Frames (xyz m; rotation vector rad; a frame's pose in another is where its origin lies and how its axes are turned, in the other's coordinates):
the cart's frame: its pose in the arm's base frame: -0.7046 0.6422 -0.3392 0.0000 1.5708 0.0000
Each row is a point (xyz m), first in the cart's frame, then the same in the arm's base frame.
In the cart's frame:
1: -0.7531 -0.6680 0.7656
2: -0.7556 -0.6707 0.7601
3: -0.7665 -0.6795 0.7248
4: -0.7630 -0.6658 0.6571
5: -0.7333 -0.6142 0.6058
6: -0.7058 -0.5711 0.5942
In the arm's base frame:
1: 0.0610 -0.0258 0.4139
2: 0.0555 -0.0285 0.4164
3: 0.0202 -0.0373 0.4273
4: -0.0475 -0.0236 0.4238
5: -0.0988 0.0280 0.3941
6: -0.1104 0.0711 0.3666

